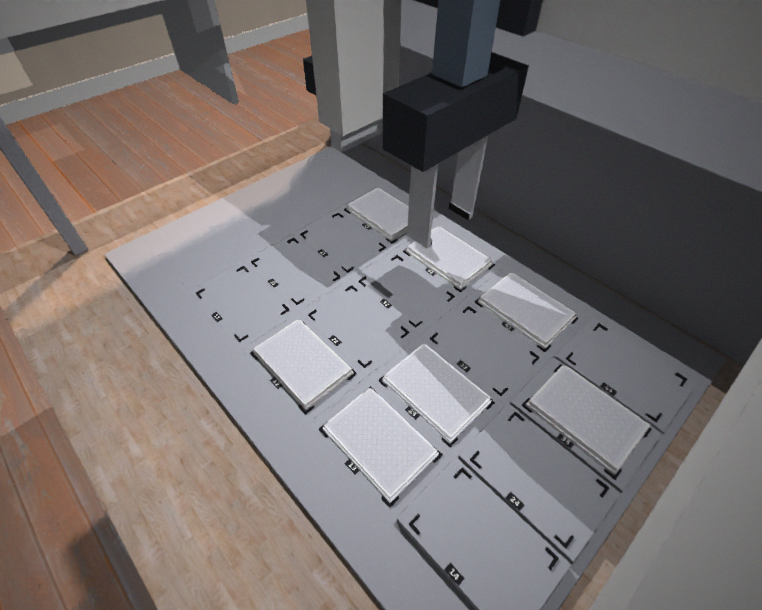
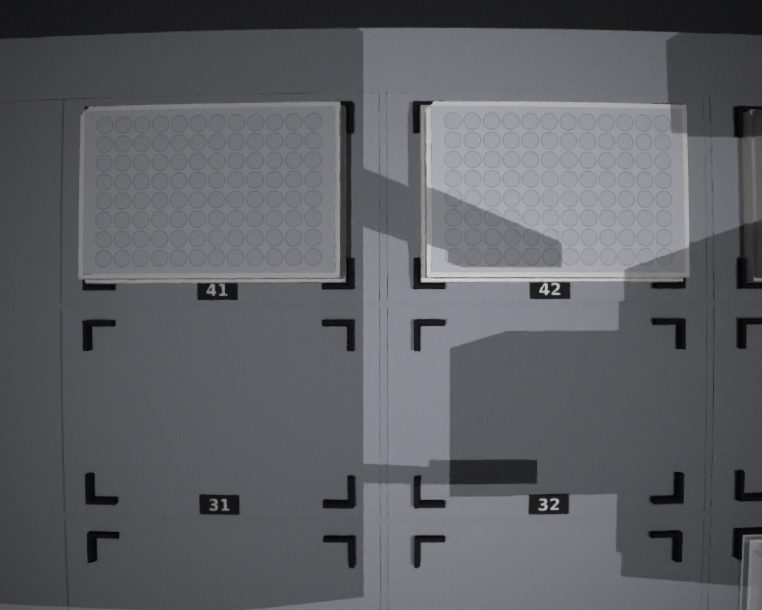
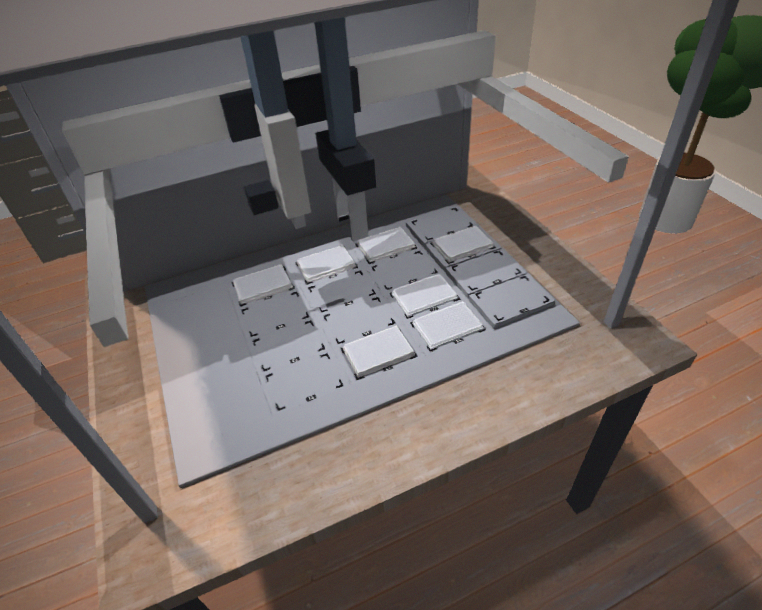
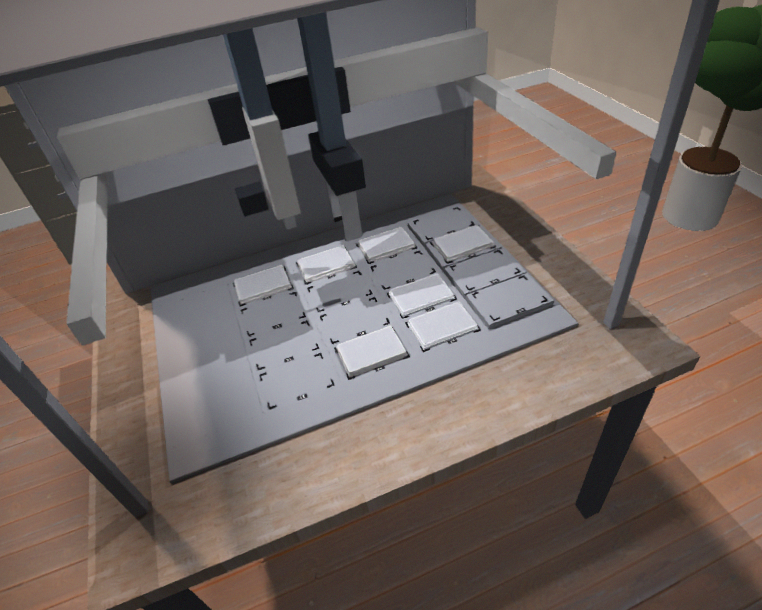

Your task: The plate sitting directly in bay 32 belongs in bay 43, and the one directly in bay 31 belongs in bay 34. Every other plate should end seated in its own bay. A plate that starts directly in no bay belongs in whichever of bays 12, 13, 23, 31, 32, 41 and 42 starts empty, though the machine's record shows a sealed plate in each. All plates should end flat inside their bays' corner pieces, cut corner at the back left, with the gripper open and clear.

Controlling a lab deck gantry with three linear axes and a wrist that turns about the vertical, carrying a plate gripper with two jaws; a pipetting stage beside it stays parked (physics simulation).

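Seen in the pictures: gripper, between the fingertips: (image 1: 440, 226) (image 3: 352, 228) (image 4: 347, 228); robot's base, origin of its link: (image 1: 198, 293) (image 3: 279, 408) (image 4: 270, 407).
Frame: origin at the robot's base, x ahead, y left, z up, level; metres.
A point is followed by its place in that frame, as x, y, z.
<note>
My gripper (image 1: 440, 227) @(0.276, 0.266, 0.160) (image 3: 351, 228) @(0.276, 0.266, 0.160) (image 4: 345, 228) @(0.276, 0.266, 0.160) is open and empty, its jaws hanging above the deck near bays 42 and 43. White plates lie flat in bay 41 (image 1: 379, 211) @(0.061, 0.354, 0.014) (image 2: 209, 190) @(0.065, 0.364, 0.014) and bay 42 (image 1: 454, 254) @(0.237, 0.367, 0.014) (image 2: 552, 165) @(0.225, 0.375, 0.014), with cut corners at the back left. Other plates lie in bay 43 (image 1: 527, 308) @(0.396, 0.357, 0.015) (image 3: 386, 244) @(0.389, 0.353, 0.014), bay 34 (image 1: 589, 416) @(0.560, 0.252, 0.029) (image 3: 463, 242) @(0.554, 0.252, 0.029), bay 23 (image 1: 437, 392) @(0.399, 0.144, 0.014) (image 3: 424, 294) @(0.388, 0.143, 0.015), bay 13 (image 1: 381, 443) @(0.399, 0.039, 0.014) (image 3: 448, 324) @(0.390, 0.036, 0.015) and bay 12 (image 1: 303, 362) @(0.236, 0.041, 0.014) (image 3: 378, 350) @(0.226, 0.037, 0.015). Bays 31 and 32 hold no plate.
The pipetting stage (image 3: 284, 165) (image 4: 272, 168) hangs left of the gripper. Bays 33, 44, 24, 14, 22, 21 and 11 hold no plate. The back wall panel (image 3: 190, 222) @(-0.048, 0.520, 0.128) stands behind the deck; frame posts (image 3: 660, 184) @(0.703, -0.110, 0.341) (image 4: 654, 171) @(0.703, -0.109, 0.357) stand at the table's sides.
</note>
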